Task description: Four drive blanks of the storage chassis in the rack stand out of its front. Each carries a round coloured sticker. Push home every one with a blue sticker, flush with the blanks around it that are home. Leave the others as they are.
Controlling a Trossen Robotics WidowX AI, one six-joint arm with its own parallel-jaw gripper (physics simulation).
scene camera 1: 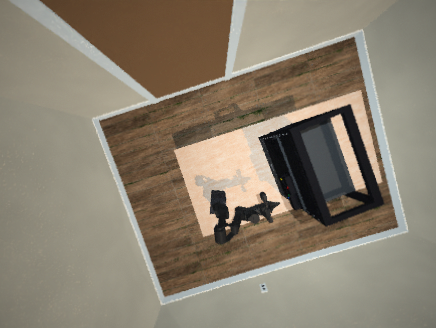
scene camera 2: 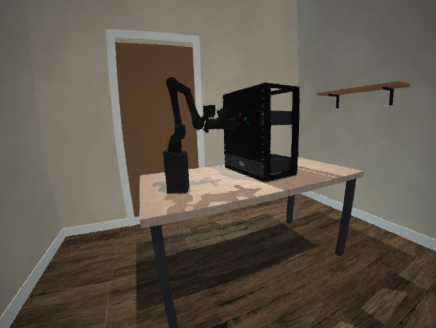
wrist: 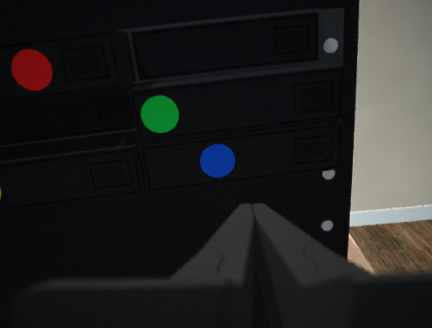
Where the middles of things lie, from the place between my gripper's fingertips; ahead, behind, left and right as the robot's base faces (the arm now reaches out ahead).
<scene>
Right now the blue-sticker blank point(wrist: 197, 161) is 12 cm ahead of my hand and 2 cm to the right of it. Round my hand: green-sticker blank point(wrist: 203, 105) (12 cm ahead, 2 cm to the right, 3 cm above); then black rack point(scene camera 1: 308, 150) (26 cm ahead, 14 cm to the left, 7 cm below).
</scene>
